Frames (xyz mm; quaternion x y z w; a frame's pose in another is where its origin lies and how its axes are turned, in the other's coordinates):
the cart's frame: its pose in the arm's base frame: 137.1 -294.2 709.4 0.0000 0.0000 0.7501 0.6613
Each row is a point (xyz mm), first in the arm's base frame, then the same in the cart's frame.
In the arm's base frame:
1: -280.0 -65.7 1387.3
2: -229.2 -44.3 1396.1
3: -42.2 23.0 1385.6
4: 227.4 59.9 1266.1
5: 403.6 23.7 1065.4
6: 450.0 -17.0 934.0
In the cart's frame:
1: 279.0 385.2 677.9
2: 293.8 332.1 686.7
3: 337.2 138.1 676.2
4: 340.0 -134.0 556.7
5: 282.0 -304.2 356.0
6: 235.8 -345.2 224.6

